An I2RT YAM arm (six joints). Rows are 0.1 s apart.
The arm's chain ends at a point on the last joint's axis. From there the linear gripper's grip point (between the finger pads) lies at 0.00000 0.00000 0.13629 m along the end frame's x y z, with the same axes.
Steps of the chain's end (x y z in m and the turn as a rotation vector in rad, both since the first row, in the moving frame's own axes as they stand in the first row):
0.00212 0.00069 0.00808 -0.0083 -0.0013 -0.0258
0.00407 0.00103 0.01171 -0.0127 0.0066 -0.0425
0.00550 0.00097 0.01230 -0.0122 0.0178 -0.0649
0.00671 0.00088 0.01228 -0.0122 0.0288 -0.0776
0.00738 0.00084 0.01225 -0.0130 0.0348 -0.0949
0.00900 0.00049 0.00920 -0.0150 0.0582 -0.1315
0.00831 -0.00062 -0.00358 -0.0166 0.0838 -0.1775
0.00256 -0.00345 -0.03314 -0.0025 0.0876 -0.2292
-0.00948 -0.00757 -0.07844 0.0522 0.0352 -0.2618
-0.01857 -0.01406 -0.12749 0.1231 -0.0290 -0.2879
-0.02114 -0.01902 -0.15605 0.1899 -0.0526 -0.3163
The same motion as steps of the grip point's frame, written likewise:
0.00196 0.00182 0.00808 -0.0083 -0.0013 -0.0258
0.00501 0.00274 0.01170 -0.0127 0.0066 -0.0425
0.00798 0.00255 0.01227 -0.0122 0.0178 -0.0649
0.01070 0.00239 0.01221 -0.0122 0.0288 -0.0776
0.01220 0.00238 0.01216 -0.0130 0.0348 -0.0949
0.01704 0.00201 0.00895 -0.0150 0.0582 -0.1315
0.01986 0.00062 -0.00408 -0.0166 0.0838 -0.1775
0.01442 -0.00447 -0.03366 -0.0025 0.0876 -0.2292
-0.00567 -0.01522 -0.07871 0.0522 0.0352 -0.2618
-0.02485 -0.03000 -0.12857 0.1231 -0.0290 -0.2879
-0.03219 -0.04319 -0.15867 0.1899 -0.0526 -0.3163

